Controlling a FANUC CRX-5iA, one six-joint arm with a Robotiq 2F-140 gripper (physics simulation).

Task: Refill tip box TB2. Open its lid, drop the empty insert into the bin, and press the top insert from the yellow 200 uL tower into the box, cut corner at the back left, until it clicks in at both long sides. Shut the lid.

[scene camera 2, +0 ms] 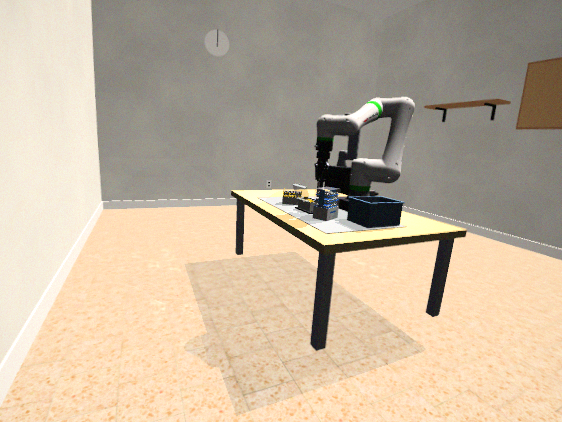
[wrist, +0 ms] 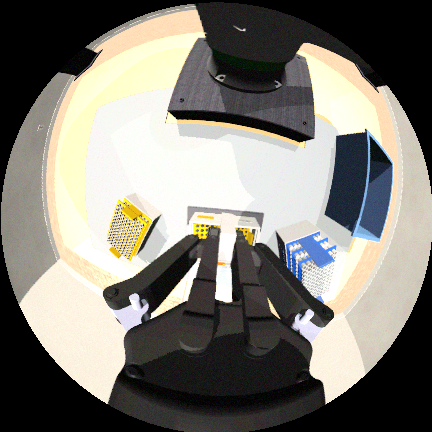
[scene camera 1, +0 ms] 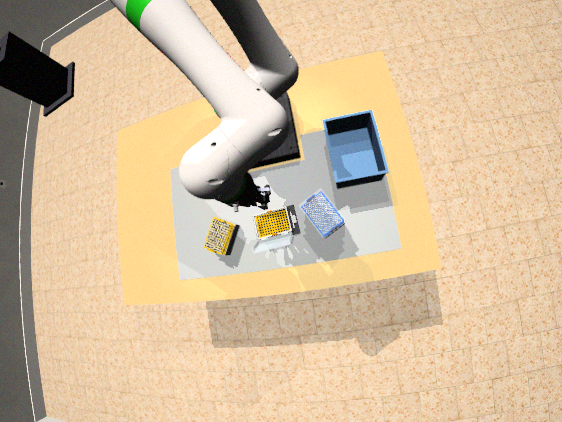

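Tip box TB2 [scene camera 2: 306, 205] [wrist: 202, 218] stands at the middle of the mat. Its clear lid [scene camera 1: 274, 244] [wrist: 224, 290] is open and hangs at the front side. A yellow insert [scene camera 1: 272, 223] [wrist: 199, 231] with dark holes sits in the box; the fingers hide much of it in the wrist view. My gripper [scene camera 1: 264, 204] [scene camera 2: 321, 186] [wrist: 225, 223] is shut, holds nothing, and is over the back part of the box; contact cannot be told. The yellow tower [scene camera 1: 218, 236] [scene camera 2: 292, 196] [wrist: 127, 230] stands turned at the left, with pale tips. The blue bin [scene camera 1: 355, 145] [scene camera 2: 375, 212] [wrist: 345, 180] stands at the back right.
A blue tip tower [scene camera 1: 322, 213] [scene camera 2: 327, 200] [wrist: 312, 265] stands turned, close to the right of the box. The dark robot base plate [scene camera 1: 292, 135] [wrist: 240, 105] is behind the grey mat [scene camera 1: 192, 267]. A dark holder [scene camera 1: 296, 220] shows at the box's right side.
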